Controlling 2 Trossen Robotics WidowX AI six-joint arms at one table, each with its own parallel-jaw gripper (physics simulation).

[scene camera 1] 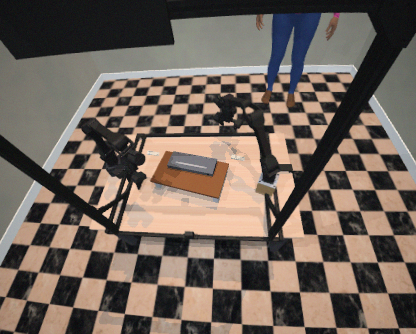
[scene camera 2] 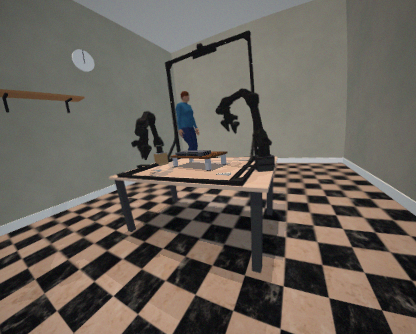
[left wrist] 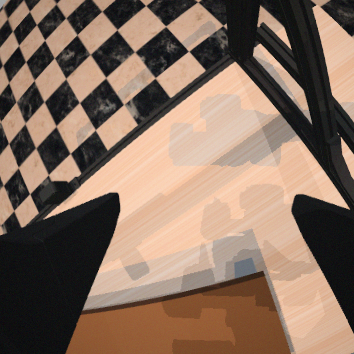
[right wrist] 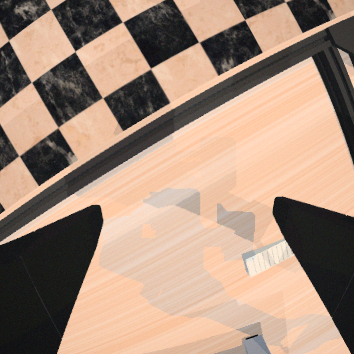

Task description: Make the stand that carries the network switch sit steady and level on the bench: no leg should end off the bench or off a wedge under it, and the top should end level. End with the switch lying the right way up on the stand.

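Frame: origin at the left arm's base, x back, y left, z down, level; metres.
Where they show: left gripper, fingertip midpoint: (scene camera 1: 134, 185) (scene camera 2: 232, 132) (left wrist: 207, 201); right gripper, fingertip midpoint: (scene camera 1: 229, 128) (scene camera 2: 144, 159) (right wrist: 189, 209); left arm's base, link origin: (scene camera 1: 113, 162) (scene camera 2: 264, 155); right arm's base, link origin: (scene camera 1: 269, 178) (scene camera 2: 160, 152).
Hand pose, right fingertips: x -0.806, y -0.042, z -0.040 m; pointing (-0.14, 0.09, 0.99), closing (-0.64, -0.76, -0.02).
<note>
Things, the pixels of their top centre, and the offset from my right fingertips. "spot": a spot on its surface instead.
- grey switch, top centre: (scene camera 1: 191, 161) (scene camera 2: 192, 151) dx +0.314, dy -0.181, dz -0.002 m
- pale wedge, top centre: (scene camera 2: 223, 172) (scene camera 1: 153, 152) dx +0.547, dy +0.089, dz +0.114 m
- grey-blue piece, surface spot: (right wrist: 256, 346) spot: dx +0.129, dy -0.249, dz +0.103 m
The stand's brown top (scene camera 1: 190, 186) (scene camera 2: 216, 154) (left wrist: 150, 330) rests on pale legs mid-bench. Whether it is level, or every leg touches the bench, I cannot tell. The grey switch (scene camera 1: 192, 163) (scene camera 2: 194, 152) lies on the top's back part in scene camera 1. One pale wedge (scene camera 1: 153, 153) (scene camera 2: 223, 174) lies behind the stand's left side, another wedge (scene camera 1: 238, 157) (scene camera 2: 156, 171) (right wrist: 269, 258) behind its right; both are apart from the legs. My left gripper (scene camera 1: 143, 171) (scene camera 2: 230, 130) (left wrist: 207, 201) is open and empty above the bench's left side. My right gripper (scene camera 1: 217, 110) (scene camera 2: 140, 151) (right wrist: 189, 209) is open and empty, high near the back edge.
A tan box (scene camera 1: 266, 187) (scene camera 2: 161, 158) stands beside the right arm's base. A black frame (scene camera 1: 187, 234) edges the bench, with tall posts rising from it. A grey-blue piece (right wrist: 256, 346) shows at the right wrist view's bottom edge. A person (scene camera 2: 186, 117) stands beyond the bench.
</note>
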